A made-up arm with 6 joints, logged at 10 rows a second.
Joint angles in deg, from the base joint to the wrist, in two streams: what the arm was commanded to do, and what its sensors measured. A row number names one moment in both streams.
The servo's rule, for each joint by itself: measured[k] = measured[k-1] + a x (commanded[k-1-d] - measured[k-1]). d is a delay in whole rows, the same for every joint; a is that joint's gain. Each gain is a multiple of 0.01, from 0.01 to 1. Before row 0 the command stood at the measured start. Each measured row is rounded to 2 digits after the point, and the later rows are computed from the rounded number. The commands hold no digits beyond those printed.
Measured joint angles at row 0: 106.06, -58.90, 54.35, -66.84, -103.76, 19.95
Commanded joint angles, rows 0 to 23: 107.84, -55.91, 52.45, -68.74, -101.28, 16.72; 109.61, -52.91, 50.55, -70.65, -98.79, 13.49; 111.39, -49.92, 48.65, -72.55, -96.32, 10.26; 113.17, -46.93, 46.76, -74.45, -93.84, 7.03; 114.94, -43.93, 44.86, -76.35, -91.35, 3.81; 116.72, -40.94, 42.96, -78.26, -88.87, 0.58; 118.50, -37.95, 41.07, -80.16, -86.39, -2.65; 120.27, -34.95, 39.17, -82.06, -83.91, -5.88; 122.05, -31.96, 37.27, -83.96, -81.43, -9.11; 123.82, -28.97, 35.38, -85.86, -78.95, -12.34; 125.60, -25.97, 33.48, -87.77, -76.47, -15.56; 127.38, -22.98, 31.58, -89.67, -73.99, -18.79; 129.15, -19.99, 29.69, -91.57, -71.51, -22.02; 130.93, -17.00, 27.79, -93.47, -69.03, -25.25; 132.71, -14.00, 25.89, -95.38, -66.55, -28.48; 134.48, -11.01, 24.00, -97.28, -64.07, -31.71; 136.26, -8.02, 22.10, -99.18, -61.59, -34.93; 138.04, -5.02, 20.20, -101.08, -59.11, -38.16; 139.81, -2.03, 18.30, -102.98, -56.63, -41.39; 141.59, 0.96, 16.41, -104.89, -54.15, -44.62; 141.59, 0.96, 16.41, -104.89, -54.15, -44.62; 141.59, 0.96, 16.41, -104.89, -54.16, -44.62; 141.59, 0.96, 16.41, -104.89, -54.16, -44.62; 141.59, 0.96, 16.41, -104.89, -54.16, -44.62
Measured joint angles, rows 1 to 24: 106.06, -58.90, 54.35, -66.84, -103.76, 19.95; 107.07, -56.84, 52.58, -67.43, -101.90, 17.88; 108.52, -54.13, 50.69, -68.43, -99.57, 15.07; 110.16, -51.23, 48.79, -69.71, -97.13, 11.99; 111.88, -48.26, 46.90, -71.18, -94.66, 8.82; 113.62, -45.27, 45.00, -72.78, -92.18, 5.61; 115.39, -42.28, 43.10, -74.48, -89.70, 2.39; 117.16, -39.29, 41.21, -76.24, -87.22, -0.84; 118.93, -36.30, 39.31, -78.04, -84.74, -4.07; 120.71, -33.31, 37.41, -79.88, -82.26, -7.30; 122.48, -30.32, 35.52, -81.73, -79.78, -10.53; 124.26, -27.32, 33.62, -83.60, -77.30, -13.75; 126.04, -24.33, 31.72, -85.48, -74.82, -16.98; 127.81, -21.34, 29.83, -87.37, -72.34, -20.21; 129.59, -18.35, 27.93, -89.26, -69.86, -23.44; 131.37, -15.35, 26.03, -91.16, -67.38, -26.67; 133.14, -12.36, 24.14, -93.06, -64.90, -29.90; 134.92, -9.37, 22.24, -94.96, -62.42, -33.12; 136.70, -6.37, 20.34, -96.86, -59.94, -36.35; 138.47, -3.38, 18.44, -98.76, -57.46, -39.58; 140.25, -0.39, 16.55, -100.66, -54.98, -42.81; 141.01, 0.54, 16.42, -101.97, -54.36, -43.97; 141.34, 0.83, 16.41, -102.88, -54.21, -44.39; 141.48, 0.92, 16.41, -103.50, -54.17, -44.54
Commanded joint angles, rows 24 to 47: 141.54, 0.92, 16.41, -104.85, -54.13, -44.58; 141.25, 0.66, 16.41, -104.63, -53.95, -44.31; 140.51, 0.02, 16.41, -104.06, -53.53, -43.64; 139.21, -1.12, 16.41, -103.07, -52.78, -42.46; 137.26, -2.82, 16.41, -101.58, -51.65, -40.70; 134.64, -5.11, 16.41, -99.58, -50.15, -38.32; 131.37, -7.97, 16.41, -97.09, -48.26, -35.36; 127.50, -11.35, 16.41, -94.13, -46.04, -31.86; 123.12, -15.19, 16.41, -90.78, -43.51, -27.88; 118.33, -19.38, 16.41, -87.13, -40.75, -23.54; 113.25, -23.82, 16.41, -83.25, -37.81, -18.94; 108.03, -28.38, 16.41, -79.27, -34.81, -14.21; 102.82, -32.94, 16.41, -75.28, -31.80, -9.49; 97.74, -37.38, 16.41, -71.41, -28.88, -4.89; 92.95, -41.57, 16.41, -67.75, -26.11, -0.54; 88.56, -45.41, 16.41, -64.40, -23.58, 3.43; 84.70, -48.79, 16.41, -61.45, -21.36, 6.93; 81.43, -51.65, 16.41, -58.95, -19.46, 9.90; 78.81, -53.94, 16.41, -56.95, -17.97, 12.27; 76.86, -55.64, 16.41, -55.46, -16.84, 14.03; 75.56, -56.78, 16.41, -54.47, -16.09, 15.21; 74.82, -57.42, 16.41, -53.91, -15.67, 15.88; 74.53, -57.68, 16.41, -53.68, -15.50, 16.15; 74.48, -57.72, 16.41, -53.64, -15.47, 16.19
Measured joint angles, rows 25 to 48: 141.54, 0.95, 16.41, -103.93, -54.16, -44.59; 141.54, 0.93, 16.41, -104.22, -54.14, -44.58; 141.37, 0.74, 16.41, -104.35, -54.00, -44.41; 140.88, 0.24, 16.41, -104.26, -53.65, -43.92; 139.93, -0.70, 16.41, -103.89, -53.00, -42.99; 138.41, -2.16, 16.41, -103.17, -51.99, -41.52; 136.26, -4.20, 16.41, -102.06, -50.61, -39.47; 133.47, -6.80, 16.41, -100.52, -48.85, -36.84; 130.07, -9.94, 16.41, -98.54, -46.74, -33.65; 126.11, -13.56, 16.41, -96.13, -44.32, -29.96; 121.68, -17.58, 16.41, -93.34, -41.64, -25.85; 116.87, -21.89, 16.41, -90.21, -38.77, -21.43; 111.83, -26.37, 16.41, -86.82, -35.80, -16.81; 106.69, -30.90, 16.41, -83.24, -32.80, -12.13; 101.59, -35.37, 16.41, -79.57, -29.86, -7.50; 96.67, -39.65, 16.41, -75.91, -27.05, -3.05; 92.05, -43.62, 16.41, -72.34, -24.45, 1.10; 87.86, -47.19, 16.41, -68.96, -22.13, 4.83; 84.19, -50.27, 16.41, -65.86, -20.13, 8.07; 81.12, -52.80, 16.41, -63.10, -18.51, 10.76; 78.69, -54.76, 16.41, -60.73, -17.26, 12.85; 76.91, -56.15, 16.41, -58.79, -16.38, 14.36; 75.72, -57.03, 16.41, -57.28, -15.85, 15.33; 75.04, -57.48, 16.41, -56.16, -15.59, 15.85
